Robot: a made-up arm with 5 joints.
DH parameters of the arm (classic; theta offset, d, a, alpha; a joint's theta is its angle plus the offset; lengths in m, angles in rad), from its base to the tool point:
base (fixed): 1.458 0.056 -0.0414 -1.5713
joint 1: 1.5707 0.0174 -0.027 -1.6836
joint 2: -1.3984 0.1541 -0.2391 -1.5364
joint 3: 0 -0.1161 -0.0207 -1.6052
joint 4: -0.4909 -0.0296 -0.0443 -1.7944
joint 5: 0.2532 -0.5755 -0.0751 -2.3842
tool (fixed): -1.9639 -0.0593 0 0
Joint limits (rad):
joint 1: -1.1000..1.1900
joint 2: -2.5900..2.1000
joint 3: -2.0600..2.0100
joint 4: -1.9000..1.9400
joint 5: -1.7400..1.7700
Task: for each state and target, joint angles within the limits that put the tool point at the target. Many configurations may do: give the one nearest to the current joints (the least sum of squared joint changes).
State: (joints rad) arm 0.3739 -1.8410 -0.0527 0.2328 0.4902
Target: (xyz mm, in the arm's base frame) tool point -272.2 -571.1 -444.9
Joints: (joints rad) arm 0.4727 -1.9591 0.4927 -0.5426 0.2900
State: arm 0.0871 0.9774 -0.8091 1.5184 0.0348
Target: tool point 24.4 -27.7 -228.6
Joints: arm -0.6547 0.6774 -0.4019 1.6029 0.0827
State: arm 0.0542 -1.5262 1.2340 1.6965 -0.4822
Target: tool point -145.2 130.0 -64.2
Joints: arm 0.3282 -0.7302 0.6275 1.8155 -0.4930
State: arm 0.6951 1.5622 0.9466 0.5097 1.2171
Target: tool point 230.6 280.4 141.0
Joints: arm 0.8530 1.7222 0.8268 1.0676 1.2992
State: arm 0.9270 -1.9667 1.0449 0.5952 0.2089
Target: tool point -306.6 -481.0 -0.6
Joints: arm 1.1900 -1.3677 1.0532 0.7682 -0.3075
